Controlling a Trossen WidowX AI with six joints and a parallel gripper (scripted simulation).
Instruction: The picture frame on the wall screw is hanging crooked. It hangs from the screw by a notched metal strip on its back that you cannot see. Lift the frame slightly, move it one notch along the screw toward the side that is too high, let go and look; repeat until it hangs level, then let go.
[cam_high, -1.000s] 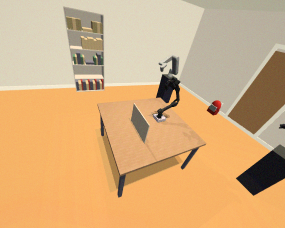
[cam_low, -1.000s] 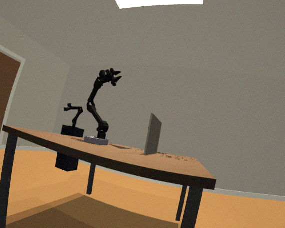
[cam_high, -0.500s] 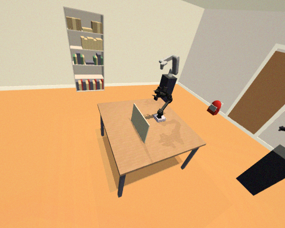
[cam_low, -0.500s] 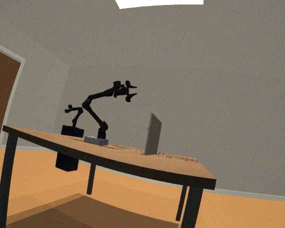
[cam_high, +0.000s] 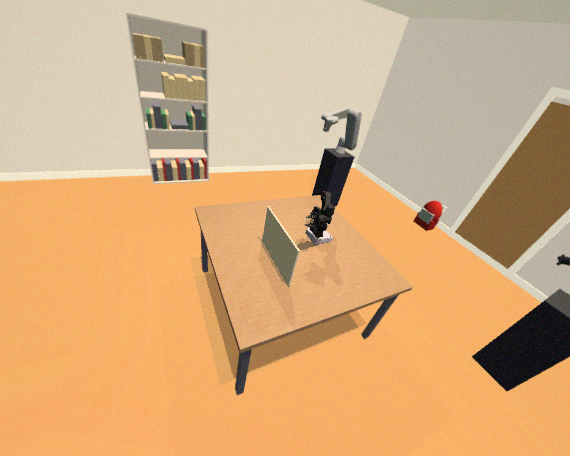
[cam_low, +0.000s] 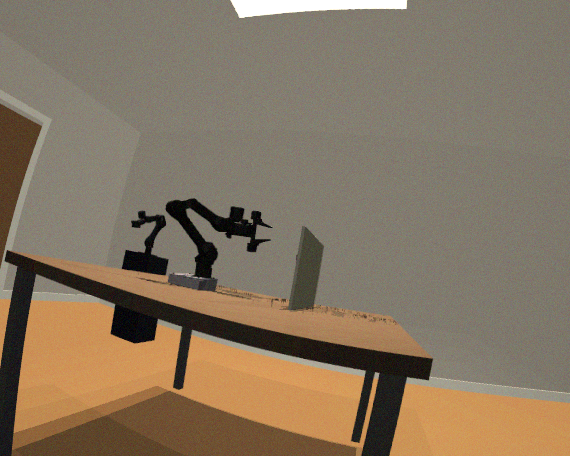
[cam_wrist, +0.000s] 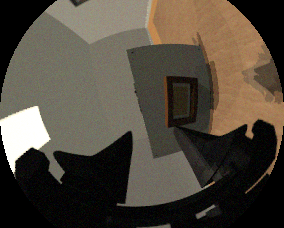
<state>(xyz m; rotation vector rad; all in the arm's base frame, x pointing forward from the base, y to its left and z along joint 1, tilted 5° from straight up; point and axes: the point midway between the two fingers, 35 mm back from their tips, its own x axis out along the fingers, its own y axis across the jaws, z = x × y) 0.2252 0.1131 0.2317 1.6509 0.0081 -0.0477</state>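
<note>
Right now my gripper tip is 170 mm short of the dark brown picture frame, 130 mm above it and 10 mm to the right of it. From my gripper tip the other things lie so: wall panel: 190 mm ahead, 140 mm below, 20 mm to the left.
</note>
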